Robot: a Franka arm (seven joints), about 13 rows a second.
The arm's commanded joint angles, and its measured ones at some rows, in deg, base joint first. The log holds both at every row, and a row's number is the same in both.
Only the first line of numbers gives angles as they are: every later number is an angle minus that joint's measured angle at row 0.
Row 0, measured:
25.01, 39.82, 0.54, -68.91, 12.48, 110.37, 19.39
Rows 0 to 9, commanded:
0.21, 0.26, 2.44, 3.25, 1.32, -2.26, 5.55
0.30, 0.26, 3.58, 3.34, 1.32, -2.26, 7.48
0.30, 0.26, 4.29, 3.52, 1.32, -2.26, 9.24
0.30, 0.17, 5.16, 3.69, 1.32, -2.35, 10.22
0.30, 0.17, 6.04, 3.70, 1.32, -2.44, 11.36
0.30, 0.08, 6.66, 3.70, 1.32, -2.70, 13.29
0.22, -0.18, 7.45, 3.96, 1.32, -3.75, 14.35
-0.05, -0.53, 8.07, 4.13, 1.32, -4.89, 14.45
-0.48, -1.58, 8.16, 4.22, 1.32, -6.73, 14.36
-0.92, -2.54, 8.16, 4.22, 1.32, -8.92, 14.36
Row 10, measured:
0.40, -0.48, 7.42, 3.71, 0.18, -5.10, 13.54
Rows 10 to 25, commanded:
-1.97, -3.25, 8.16, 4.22, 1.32, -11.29, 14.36
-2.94, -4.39, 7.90, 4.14, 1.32, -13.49, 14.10
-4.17, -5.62, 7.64, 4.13, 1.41, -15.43, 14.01
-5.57, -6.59, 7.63, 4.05, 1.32, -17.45, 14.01
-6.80, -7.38, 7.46, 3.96, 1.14, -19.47, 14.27
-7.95, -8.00, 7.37, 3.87, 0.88, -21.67, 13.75
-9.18, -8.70, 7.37, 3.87, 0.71, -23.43, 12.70
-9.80, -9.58, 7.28, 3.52, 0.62, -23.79, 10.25
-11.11, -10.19, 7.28, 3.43, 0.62, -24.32, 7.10
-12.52, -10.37, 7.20, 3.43, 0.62, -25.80, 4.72
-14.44, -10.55, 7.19, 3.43, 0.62, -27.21, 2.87
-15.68, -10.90, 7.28, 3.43, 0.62, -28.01, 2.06
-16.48, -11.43, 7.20, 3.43, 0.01, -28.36, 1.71
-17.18, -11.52, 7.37, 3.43, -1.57, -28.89, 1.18
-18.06, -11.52, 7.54, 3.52, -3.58, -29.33, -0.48
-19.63, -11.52, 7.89, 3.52, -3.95, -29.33, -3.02
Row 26, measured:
-17.45, -9.97, 6.66, 4.81, -2.05, -28.82, 0.07
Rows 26 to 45, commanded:
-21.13, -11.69, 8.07, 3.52, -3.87, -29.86, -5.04
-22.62, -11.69, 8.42, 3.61, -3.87, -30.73, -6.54
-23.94, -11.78, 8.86, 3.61, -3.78, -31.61, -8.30
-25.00, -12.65, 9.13, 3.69, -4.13, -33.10, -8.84
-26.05, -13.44, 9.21, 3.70, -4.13, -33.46, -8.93
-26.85, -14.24, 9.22, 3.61, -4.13, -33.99, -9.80
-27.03, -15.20, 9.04, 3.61, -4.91, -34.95, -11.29
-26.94, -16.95, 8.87, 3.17, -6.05, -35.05, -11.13
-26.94, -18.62, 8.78, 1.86, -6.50, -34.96, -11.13
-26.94, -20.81, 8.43, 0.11, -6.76, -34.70, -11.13
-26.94, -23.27, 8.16, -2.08, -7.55, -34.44, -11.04
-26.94, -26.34, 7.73, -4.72, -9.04, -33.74, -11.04
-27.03, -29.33, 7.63, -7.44, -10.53, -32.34, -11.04
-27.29, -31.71, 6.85, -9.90, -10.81, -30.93, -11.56
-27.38, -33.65, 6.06, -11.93, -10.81, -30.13, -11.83
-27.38, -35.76, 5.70, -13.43, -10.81, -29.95, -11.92
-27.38, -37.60, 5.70, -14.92, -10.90, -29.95, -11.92
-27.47, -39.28, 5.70, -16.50, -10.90, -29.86, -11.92
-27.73, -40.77, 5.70, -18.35, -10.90, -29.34, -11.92
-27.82, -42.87, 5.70, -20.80, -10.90, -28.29, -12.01
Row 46, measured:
-26.75, -37.36, 5.22, -13.64, -10.31, -31.15, -11.01
